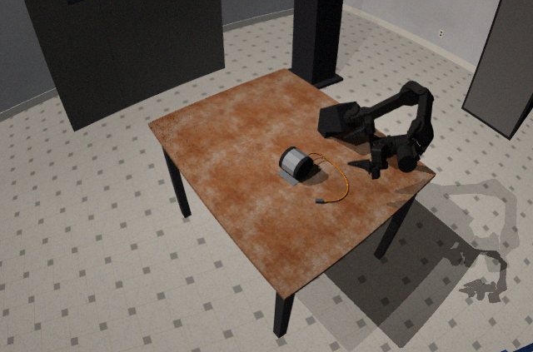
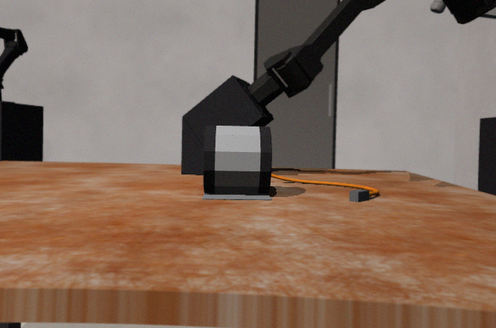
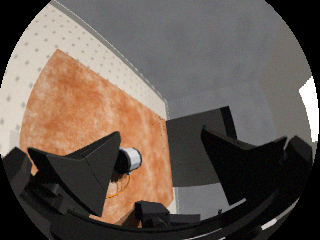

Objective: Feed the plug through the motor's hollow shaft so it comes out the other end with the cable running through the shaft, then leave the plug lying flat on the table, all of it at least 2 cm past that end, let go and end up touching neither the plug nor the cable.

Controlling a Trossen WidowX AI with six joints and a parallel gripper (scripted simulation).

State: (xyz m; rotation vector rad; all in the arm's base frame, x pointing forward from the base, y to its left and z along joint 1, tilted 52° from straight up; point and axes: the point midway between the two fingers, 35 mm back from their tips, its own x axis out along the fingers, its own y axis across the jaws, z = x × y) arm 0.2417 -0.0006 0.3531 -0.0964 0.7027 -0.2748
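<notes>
The grey plug is 2 cm ahead of my hand, 9 cm to the right of it and 33 cm below it.
</notes>
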